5 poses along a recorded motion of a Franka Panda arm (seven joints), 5.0 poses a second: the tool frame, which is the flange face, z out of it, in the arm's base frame.
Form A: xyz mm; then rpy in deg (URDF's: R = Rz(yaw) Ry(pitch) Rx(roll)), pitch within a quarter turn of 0, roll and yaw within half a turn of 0.
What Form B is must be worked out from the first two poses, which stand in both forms.
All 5 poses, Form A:
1: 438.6 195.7 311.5 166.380 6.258 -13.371
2: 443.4 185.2 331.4 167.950 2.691 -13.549
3: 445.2 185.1 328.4 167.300 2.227 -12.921
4: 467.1 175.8 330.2 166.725 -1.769 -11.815
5: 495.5 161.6 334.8 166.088 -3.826 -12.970
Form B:
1: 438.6 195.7 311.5 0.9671 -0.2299 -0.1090 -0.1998 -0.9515 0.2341
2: 443.4 185.2 331.4 0.9711 -0.2340 -0.0469 -0.2196 -0.9530 0.2085
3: 445.2 185.1 328.4 0.9739 -0.2234 -0.0389 -0.2098 -0.9527 0.2197
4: 467.1 175.8 330.2 0.9783 -0.2047 0.0309 -0.2062 -0.9512 0.2295
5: 495.5 161.6 334.8 0.9723 -0.2239 0.0667 -0.2335 -0.9423 0.2399
